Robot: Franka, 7 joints.
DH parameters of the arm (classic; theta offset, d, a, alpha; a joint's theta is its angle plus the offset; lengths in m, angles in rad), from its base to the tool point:
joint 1: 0 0.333 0 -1.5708
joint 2: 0 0 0 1.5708
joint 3: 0 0.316 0.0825 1.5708
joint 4: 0 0 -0.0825 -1.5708
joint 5: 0 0.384 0 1.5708
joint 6: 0 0 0.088 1.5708
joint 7: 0 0.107 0 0
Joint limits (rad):
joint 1: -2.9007..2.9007
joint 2: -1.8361..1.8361
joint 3: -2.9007..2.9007
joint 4: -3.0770..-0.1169
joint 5: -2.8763..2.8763
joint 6: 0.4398..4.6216
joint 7: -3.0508..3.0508
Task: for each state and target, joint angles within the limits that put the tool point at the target. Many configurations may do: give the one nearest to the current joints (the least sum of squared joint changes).
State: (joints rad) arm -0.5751 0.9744 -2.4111 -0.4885 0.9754 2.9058 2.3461
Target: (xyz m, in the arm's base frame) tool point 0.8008 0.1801 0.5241
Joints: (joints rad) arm 0.2239 1.4332 -2.4845 -0.1843 0.9319 2.8707 2.3461
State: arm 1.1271 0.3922 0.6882 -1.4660 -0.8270 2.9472 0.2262
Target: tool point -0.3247 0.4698 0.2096
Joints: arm 1.3418 0.6189 0.7583 -2.1743 -0.8930 2.8610 0.2262
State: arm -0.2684 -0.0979 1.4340 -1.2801 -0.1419 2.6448 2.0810
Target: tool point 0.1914 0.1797 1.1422
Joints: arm -0.4559 0.0383 1.2955 -0.6347 -0.0992 3.0224 2.0810
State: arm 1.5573 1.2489 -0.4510 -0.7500 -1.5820 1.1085 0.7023
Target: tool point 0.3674 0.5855 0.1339
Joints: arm 1.4274 1.4340 -0.4280 -0.9748 -1.4835 0.9991 0.7023
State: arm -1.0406 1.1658 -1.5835 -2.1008 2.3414 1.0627 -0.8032
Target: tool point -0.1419 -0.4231 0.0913
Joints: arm -0.8430 1.2671 -1.1496 -2.3800 2.1853 0.9901 -0.8032
